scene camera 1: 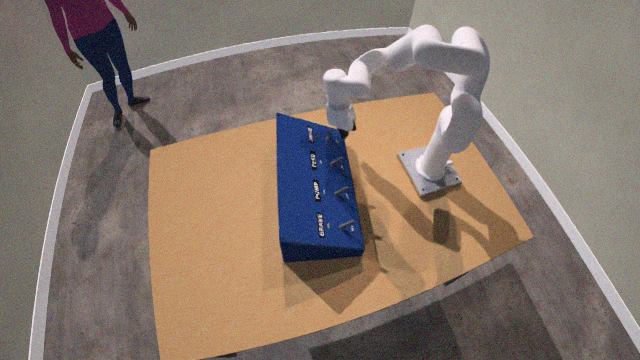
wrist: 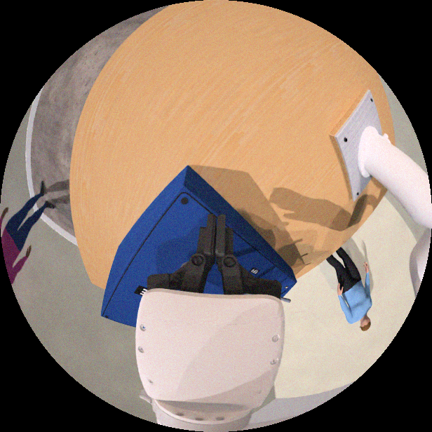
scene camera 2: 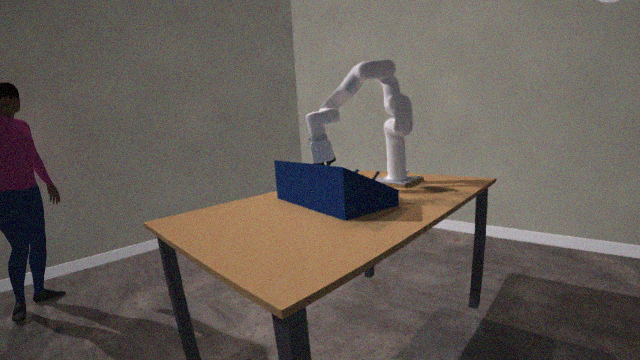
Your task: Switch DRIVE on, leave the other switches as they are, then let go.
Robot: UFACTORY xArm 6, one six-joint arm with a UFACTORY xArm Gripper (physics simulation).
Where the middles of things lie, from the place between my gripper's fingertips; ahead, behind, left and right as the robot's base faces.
I see my gripper 180 mm to the right of the blue sloped switch panel (scene camera 1: 310, 212) and 170 mm short of it.
